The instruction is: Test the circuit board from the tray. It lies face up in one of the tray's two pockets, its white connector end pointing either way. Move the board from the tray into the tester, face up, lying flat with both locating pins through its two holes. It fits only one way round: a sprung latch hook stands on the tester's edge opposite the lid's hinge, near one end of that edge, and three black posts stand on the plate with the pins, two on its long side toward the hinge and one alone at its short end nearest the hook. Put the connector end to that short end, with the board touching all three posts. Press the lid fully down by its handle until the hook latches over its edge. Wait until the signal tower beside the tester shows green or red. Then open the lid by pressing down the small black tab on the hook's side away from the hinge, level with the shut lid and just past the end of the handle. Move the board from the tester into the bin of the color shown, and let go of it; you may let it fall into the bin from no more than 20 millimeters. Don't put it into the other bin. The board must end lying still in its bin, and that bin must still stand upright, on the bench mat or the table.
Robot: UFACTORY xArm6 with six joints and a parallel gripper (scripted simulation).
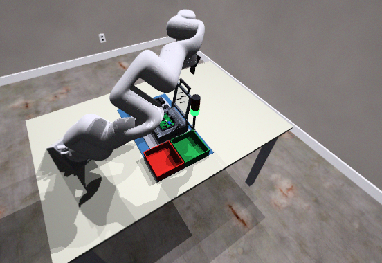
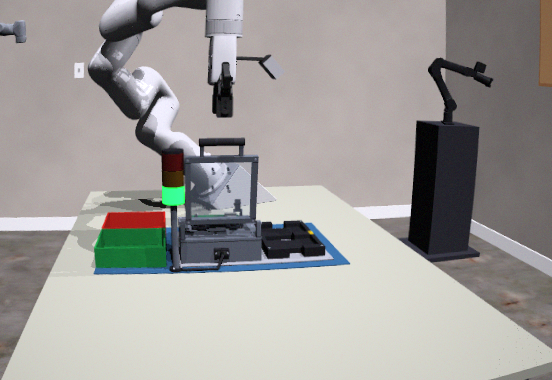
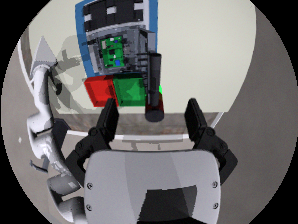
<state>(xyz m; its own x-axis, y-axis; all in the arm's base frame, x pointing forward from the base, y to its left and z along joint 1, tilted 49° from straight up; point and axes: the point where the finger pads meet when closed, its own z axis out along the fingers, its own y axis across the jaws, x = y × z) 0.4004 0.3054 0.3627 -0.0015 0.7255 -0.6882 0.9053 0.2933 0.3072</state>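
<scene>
Right now the green circuit board is 260 mm below my hand and 130 mm behind it. From my hand the other things lie so: tester plate (260 mm below, 120 mm behind, 10 mm to the left); green bin (320 mm below, 200 mm to the right, 80 mm behind); clear lid (150 mm below, 10 mm behind).
</scene>
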